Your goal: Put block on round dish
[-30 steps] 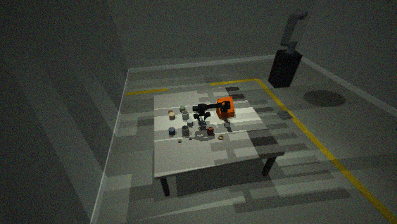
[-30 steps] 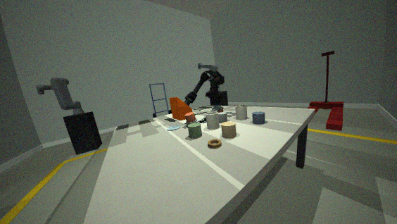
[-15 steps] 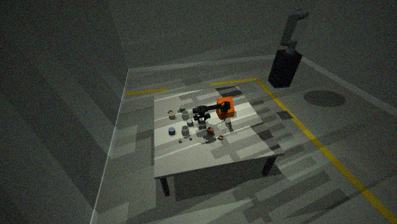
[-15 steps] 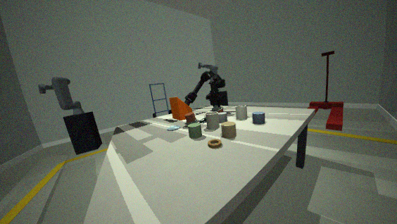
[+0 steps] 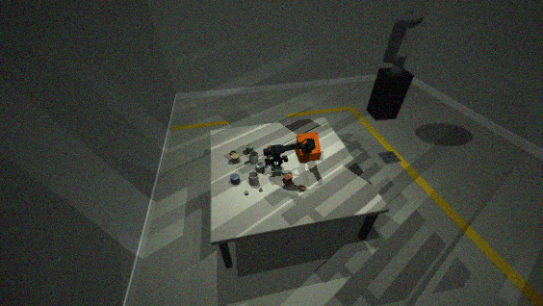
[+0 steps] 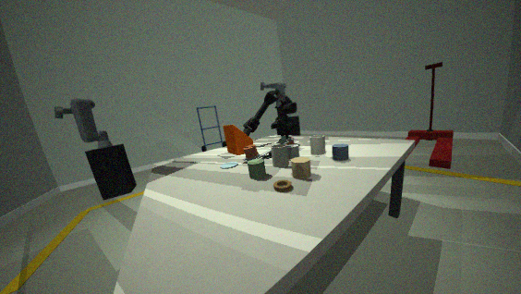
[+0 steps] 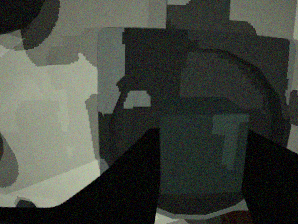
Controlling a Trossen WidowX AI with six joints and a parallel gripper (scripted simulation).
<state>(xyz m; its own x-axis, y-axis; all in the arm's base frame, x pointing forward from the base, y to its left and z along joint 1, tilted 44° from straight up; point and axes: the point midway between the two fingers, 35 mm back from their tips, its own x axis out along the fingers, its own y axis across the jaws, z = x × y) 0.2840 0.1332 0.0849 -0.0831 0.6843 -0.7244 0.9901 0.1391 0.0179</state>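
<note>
Right now my gripper tip is 50 mm past the pale-blue round dish, 380 mm to the left of it and 80 mm above it. From my gripper tip the other things lie so: grey-teal block right at my gripper tip; balance 10 mm ahead, 120 mm to the right, 40 mm below; red-brown cup 80 mm behind, 120 mm to the left, 40 mm below.
</note>
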